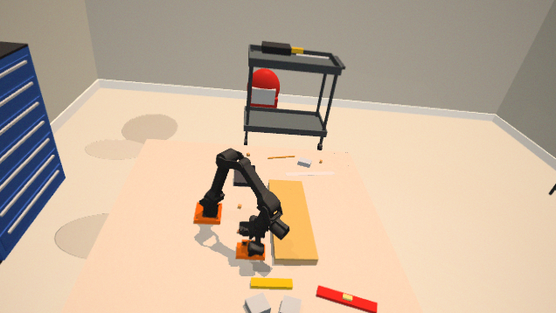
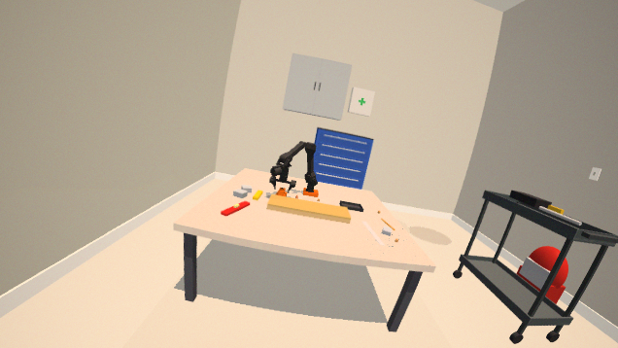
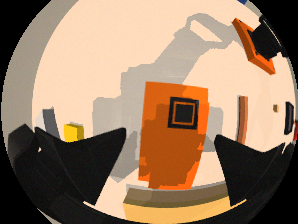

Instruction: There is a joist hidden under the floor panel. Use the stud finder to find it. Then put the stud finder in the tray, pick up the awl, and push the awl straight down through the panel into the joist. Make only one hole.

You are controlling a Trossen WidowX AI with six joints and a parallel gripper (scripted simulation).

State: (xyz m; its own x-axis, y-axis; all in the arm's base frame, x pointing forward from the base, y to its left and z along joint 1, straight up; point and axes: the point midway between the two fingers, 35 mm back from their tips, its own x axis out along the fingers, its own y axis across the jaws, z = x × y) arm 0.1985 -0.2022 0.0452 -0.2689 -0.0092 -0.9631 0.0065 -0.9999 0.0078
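My gripper tip is 10 mm below the stud finder and 10 mm past it. Also, from my gripper tip: red level 380 mm ahead, 200 mm to the right, 20 mm below; then yellow bar 150 mm to the right, 90 mm ahead, 30 mm below; then awl 120 mm to the left, 30 mm below, 20 mm ahead.
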